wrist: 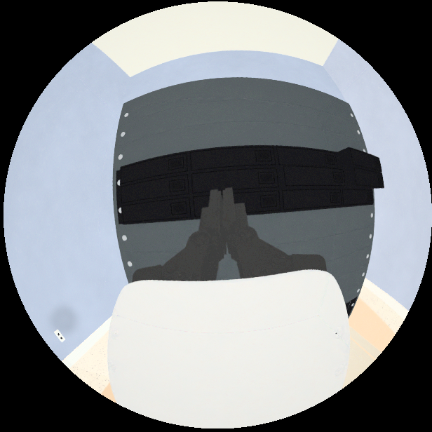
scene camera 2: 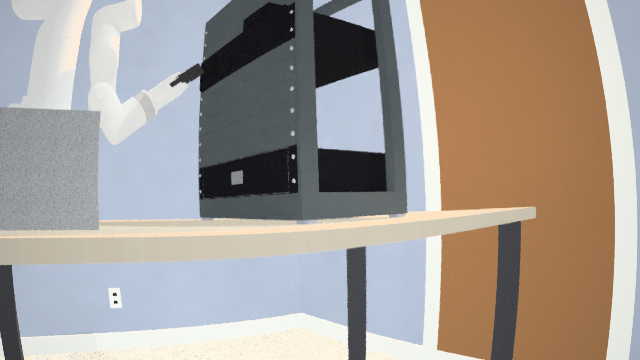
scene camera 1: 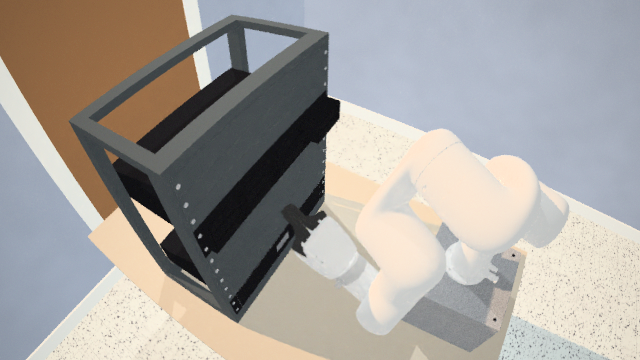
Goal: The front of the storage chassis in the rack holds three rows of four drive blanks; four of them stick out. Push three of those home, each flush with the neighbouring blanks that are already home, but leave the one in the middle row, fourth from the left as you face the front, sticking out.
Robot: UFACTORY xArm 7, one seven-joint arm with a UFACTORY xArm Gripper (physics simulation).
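Where they show: gripper, between the fingertips: (scene camera 2: pixel 200 68) (scene camera 1: pixel 285 207); arm's base, origin of its link: (scene camera 2: pixel 46 122) (scene camera 1: pixel 466 263).
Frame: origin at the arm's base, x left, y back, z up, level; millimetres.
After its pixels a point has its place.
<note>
The black storage chassis (scene camera 1: pixel 260 185) {z 222, x 269, y -420 mm} (scene camera 2: pixel 250 52) {z 192, x 119, y -450 mm} (wrist: pixel 235 158) shows three rows of four drive blanks in the wrist view. At the far right, the top-row blank (wrist: pixel 365 159) and the middle-row blank (wrist: pixel 367 177) stick out together, one above the other. The bottom-right blank (wrist: pixel 359 196) looks flush with its row. The blanks in the left three columns look level, though dark faces make small offsets hard to tell. My gripper (scene camera 1: pixel 290 209) {z 195, x 262, y -359 mm} (scene camera 2: pixel 201 69) {z 195, x 262, y -359 mm} (wrist: pixel 224 203) is shut and empty. Its tips are in front of the second column, overlapping the lower rows in view; contact cannot be told.
The grey rack (scene camera 1: pixel 240 150) {z 329, x 293, y -430 mm} (scene camera 2: pixel 306 100) {z 41, x -34, y -517 mm} (wrist: pixel 235 115) has plain panels above and below the chassis. A lower black unit (scene camera 1: pixel 260 272) {z -90, x 320, y -424 mm} (scene camera 2: pixel 265 175) {z -93, x 82, y -474 mm} bears a pale label. The rack stands on a wooden table (scene camera 2: pixel 470 220) {z -202, x -166, y -811 mm}; the arm's grey base block (scene camera 1: pixel 450 315) {z -32, x 133, y 39 mm} (scene camera 2: pixel 50 170) {z -98, x -106, y -34 mm} faces it.
</note>
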